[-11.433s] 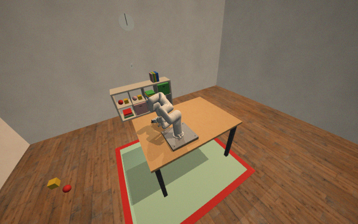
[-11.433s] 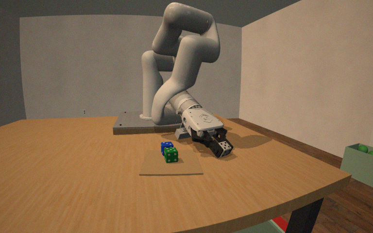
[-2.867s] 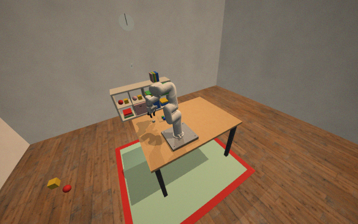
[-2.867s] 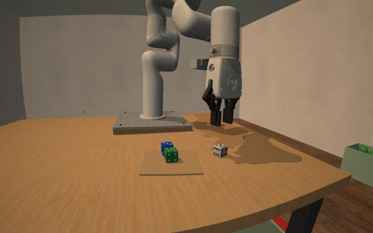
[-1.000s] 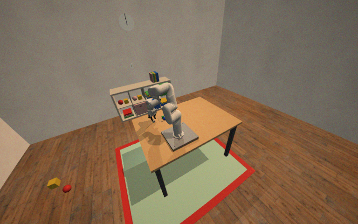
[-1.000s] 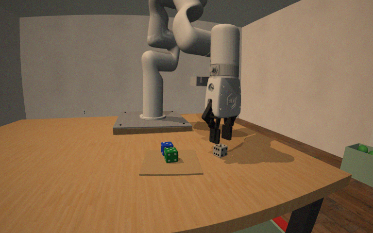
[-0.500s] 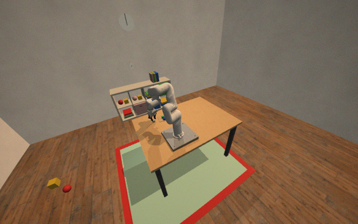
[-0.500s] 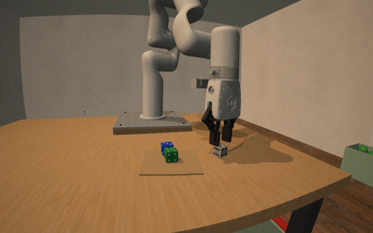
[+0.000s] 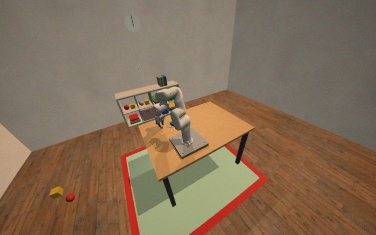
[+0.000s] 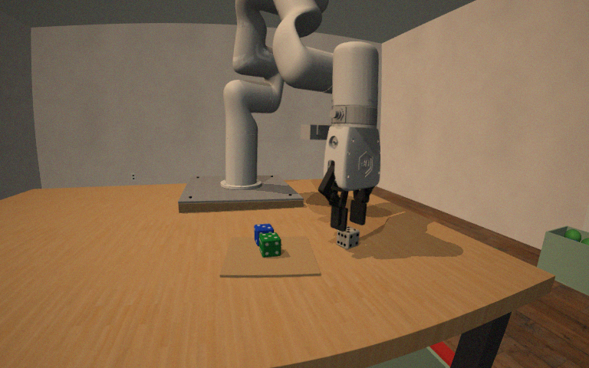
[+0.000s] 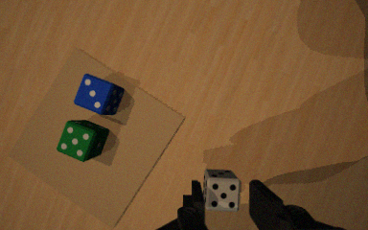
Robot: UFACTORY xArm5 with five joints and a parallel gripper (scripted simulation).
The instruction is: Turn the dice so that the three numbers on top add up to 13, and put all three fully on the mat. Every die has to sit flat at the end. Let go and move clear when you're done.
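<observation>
Right now the white die is 4 cm below my hand. Round my hand: green die 2 cm ahead, 14 cm to the right, 4 cm below; then blue die 3 cm behind, 14 cm to the right, 4 cm below; then tan mat 2 cm ahead, 14 cm to the right, 5 cm below.
</observation>
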